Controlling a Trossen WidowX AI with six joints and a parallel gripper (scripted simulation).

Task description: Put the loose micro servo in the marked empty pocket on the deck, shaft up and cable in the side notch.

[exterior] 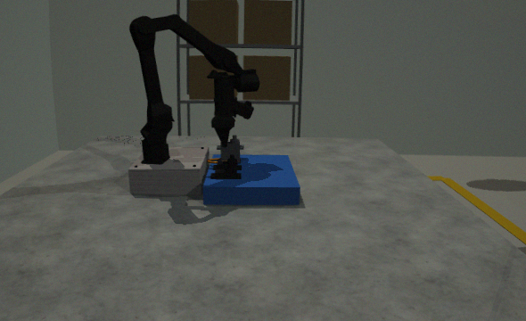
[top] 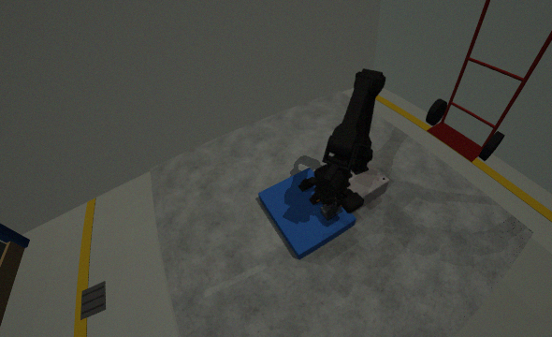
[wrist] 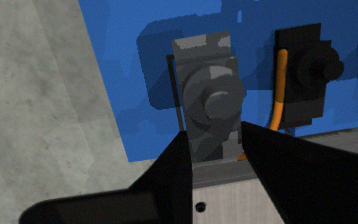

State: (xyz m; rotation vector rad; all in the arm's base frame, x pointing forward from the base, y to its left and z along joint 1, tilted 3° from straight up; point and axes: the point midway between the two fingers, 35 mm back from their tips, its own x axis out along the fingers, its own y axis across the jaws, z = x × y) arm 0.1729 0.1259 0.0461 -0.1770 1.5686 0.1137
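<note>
My gripper tip is now 130 mm short of the blue deck, 50 mm to the left of it and 70 mm above it.
</note>
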